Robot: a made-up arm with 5 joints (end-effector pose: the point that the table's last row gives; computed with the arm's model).
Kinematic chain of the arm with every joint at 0, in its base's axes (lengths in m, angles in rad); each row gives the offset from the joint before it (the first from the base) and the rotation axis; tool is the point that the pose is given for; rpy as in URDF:
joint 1: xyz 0.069 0 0.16 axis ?
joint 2: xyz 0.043 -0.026 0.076 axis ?
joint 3: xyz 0.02 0 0.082 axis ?
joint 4: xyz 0.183 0 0.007 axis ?
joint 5: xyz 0.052 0.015 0 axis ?
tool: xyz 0 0 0 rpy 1.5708 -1.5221 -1.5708
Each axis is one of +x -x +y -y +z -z.
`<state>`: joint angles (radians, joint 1 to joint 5).
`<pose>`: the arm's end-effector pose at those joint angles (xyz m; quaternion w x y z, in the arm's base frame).
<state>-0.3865 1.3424 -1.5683 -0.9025 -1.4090</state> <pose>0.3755 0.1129 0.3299 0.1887 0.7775 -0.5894 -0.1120</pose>
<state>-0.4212 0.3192 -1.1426 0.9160 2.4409</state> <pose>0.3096 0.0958 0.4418 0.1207 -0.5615 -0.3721 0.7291</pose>
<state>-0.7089 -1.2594 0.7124 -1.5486 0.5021</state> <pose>0.1503 0.0552 0.4263 0.2168 -0.1230 0.9579 0.1424</pose>
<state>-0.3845 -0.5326 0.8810 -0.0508 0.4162</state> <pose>0.2981 0.0808 0.2457 0.7479 0.0051 -0.5944 0.2953</pose>
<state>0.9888 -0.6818 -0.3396 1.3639 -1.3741</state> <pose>0.1397 -0.1275 0.4545 0.2917 0.1241 -0.5627 -0.7634</pose>
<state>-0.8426 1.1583 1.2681 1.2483 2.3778</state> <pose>0.0425 -0.0463 0.1517 0.0075 -0.5876 -0.6394 -0.4958</pose>
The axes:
joint 1: -z
joint 2: +y
joint 3: +y
joint 4: +y
joint 5: -x

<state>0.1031 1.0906 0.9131 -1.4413 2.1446</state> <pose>0.1659 -0.0211 0.0594 0.4757 -0.4304 -0.2193 0.7351</pose>
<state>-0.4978 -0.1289 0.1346 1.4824 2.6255</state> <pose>0.2848 0.1048 0.2740 0.0335 -0.0356 -0.0209 0.9986</pose>
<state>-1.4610 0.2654 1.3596 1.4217 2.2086</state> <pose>0.0831 0.0277 0.1218 0.1756 -0.2303 -0.6321 -0.7187</pose>
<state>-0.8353 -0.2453 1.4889 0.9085 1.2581</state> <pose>0.1304 0.0515 0.1059 0.4995 0.0533 0.2816 0.8175</pose>
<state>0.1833 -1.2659 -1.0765 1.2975 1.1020</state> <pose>-0.0665 0.0139 0.4510 0.2357 -0.5597 -0.7869 0.1095</pose>
